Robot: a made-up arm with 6 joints.
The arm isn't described. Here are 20 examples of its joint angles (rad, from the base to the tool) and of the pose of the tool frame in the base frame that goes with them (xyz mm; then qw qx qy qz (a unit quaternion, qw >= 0)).
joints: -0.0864 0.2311 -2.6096 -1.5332 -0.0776 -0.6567
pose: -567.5 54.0 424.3 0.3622 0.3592 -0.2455 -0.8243
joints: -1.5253 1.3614 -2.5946 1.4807 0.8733 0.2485
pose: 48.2 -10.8 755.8 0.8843 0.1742 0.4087 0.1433
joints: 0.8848 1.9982 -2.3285 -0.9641 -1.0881 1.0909
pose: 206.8 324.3 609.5 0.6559 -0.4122 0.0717 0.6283
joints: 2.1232 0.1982 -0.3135 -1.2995 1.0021 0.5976
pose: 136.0 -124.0 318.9 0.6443 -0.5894 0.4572 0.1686
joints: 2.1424 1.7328 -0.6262 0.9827 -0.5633 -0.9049
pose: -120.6 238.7 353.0 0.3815 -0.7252 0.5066 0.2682
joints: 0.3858 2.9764 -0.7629 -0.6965 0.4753 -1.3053
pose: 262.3 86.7 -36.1 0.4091 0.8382 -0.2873 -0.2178
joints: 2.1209 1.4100 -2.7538 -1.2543 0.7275 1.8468
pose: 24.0 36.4 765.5 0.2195 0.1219 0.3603 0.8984
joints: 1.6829 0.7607 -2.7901 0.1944 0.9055 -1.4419
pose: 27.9 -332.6 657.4 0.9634 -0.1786 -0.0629 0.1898
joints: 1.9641 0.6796 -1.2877 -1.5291 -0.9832 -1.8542
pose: 0.6 -136.9 584.3 0.7423 0.2207 -0.5103 -0.3740
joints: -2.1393 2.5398 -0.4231 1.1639 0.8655 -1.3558
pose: -104.0 -243.9 133.7 0.1996 0.7491 0.4034 0.4861
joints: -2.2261 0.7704 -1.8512 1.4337 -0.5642 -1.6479
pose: 82.0 160.9 677.6 0.2741 0.2754 -0.1453 -0.9099
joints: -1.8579 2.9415 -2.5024 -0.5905 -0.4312 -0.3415
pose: -164.9 -609.7 124.7 0.2195 0.2513 0.6561 -0.6769
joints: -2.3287 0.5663 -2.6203 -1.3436 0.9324 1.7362
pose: 256.6 342.2 579.8 0.6036 -0.0631 -0.4432 -0.6598
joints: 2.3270 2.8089 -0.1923 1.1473 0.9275 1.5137
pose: -183.1 127.7 105.2 0.2407 0.3033 0.6677 -0.6358
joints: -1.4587 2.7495 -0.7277 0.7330 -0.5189 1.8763
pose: 17.9 -344.1 18.7 0.1025 0.8951 -0.4124 -0.1348
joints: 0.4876 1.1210 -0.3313 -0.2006 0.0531 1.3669
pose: 56.9 29.4 383.1 0.2723 0.3076 0.8648 0.2888
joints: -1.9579 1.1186 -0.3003 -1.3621 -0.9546 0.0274
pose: 27.8 -63.9 405.3 0.3753 0.0624 0.7913 -0.4787
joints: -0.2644 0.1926 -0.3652 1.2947 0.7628 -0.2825
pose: -153.2 84.5 333.6 0.5476 0.1570 0.6881 0.4494
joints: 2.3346 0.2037 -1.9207 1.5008 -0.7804 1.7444
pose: 341.5 -293.3 486.6 0.8746 -0.2795 0.2862 -0.2739
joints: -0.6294 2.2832 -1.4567 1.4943 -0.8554 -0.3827
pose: 355.4 -316.9 279.0 0.4754 0.7344 0.4005 -0.2727
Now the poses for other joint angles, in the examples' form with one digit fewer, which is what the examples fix.
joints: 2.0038 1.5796 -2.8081 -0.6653 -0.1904 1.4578
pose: -46 82 776 0.164 -0.078 0.010 0.983
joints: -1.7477 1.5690 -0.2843 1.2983 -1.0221 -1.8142
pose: -78 -145 361 0.295 -0.552 -0.629 0.460
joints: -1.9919 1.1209 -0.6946 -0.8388 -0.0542 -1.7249
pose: -41 -97 465 0.372 0.238 -0.770 0.461
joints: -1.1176 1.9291 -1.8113 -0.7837 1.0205 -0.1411
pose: 140 -374 470 0.023 -0.322 -0.840 0.436
